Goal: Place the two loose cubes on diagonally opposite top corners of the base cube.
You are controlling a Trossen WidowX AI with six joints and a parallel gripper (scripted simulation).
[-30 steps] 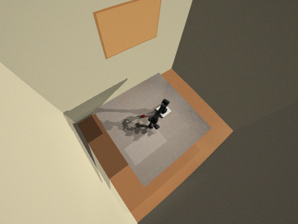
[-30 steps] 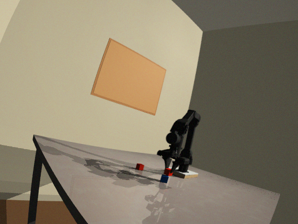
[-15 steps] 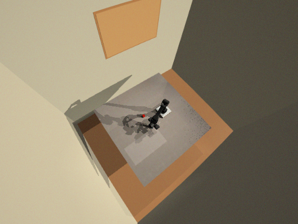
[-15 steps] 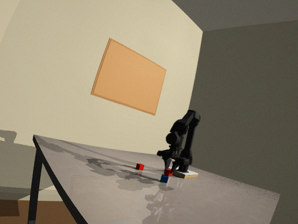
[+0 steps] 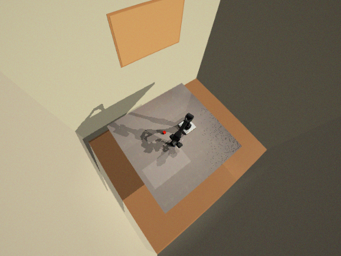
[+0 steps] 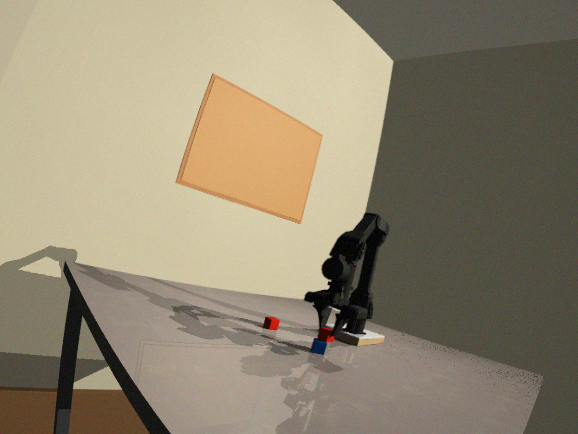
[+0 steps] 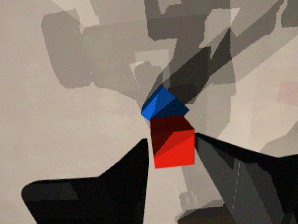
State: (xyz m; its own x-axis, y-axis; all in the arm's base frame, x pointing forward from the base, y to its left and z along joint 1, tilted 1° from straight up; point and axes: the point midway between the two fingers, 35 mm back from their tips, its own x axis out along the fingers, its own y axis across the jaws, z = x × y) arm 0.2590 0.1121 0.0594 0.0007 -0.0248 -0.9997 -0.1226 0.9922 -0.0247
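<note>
My gripper tip is now 2 cm short of the blue cube and 4 cm above it.
</note>
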